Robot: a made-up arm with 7 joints.
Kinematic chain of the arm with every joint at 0, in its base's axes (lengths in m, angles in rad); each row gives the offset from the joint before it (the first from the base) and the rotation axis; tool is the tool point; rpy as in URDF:
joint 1: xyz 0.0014 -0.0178 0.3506 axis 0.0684 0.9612 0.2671
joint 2: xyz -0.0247 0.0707 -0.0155 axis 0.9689 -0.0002 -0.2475
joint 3: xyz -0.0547 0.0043 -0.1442 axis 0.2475 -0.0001 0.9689
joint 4: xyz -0.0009 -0.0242 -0.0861 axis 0.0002 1 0
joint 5: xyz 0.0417 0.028 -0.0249 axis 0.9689 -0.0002 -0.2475
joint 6: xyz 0.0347 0.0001 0.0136 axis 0.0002 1 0
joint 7: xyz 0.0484 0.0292 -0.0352 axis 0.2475 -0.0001 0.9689
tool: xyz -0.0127 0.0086 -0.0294 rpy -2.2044 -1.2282 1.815
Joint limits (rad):
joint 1: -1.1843..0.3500
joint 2: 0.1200..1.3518
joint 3: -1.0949..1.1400
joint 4: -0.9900..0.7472
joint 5: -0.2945..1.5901
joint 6: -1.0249..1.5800
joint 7: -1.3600..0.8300
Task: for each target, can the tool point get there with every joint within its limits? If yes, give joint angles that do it. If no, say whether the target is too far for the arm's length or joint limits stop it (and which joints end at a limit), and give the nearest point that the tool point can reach.
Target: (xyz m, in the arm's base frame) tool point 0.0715 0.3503 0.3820
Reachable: yes | joints -0.4207 1.2336 0.7651 0.0978 0.5910 0.0251 -0.5609
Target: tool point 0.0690 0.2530 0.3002
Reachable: yes | joints -0.2046 1.0614 0.1216 -0.8494 0.6939 0.5635 0.4033
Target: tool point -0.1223 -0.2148 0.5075
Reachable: no: joint limits stop it (at a limit: joint 1, joint 2, joint 3, joint 4, joint 5, joint 6, joint 7) | nearest point -0.0983 -0.0347 0.2646 | short by 0.303 m
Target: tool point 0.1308 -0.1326 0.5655
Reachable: no: joint limits stop it (at a limit: joint 1, joint 2, joint 5, joint 7) | nearest point 0.1814 -0.0297 0.3318 | short by 0.260 m
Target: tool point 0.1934 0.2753 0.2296
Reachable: yes | joints -0.5643 0.9459 -0.1756 -0.0775 0.2315 0.3921 -0.7066
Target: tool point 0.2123 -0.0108 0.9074
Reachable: no: too far | nearest point 0.1474 0.1962 0.4750 | short by 0.484 m
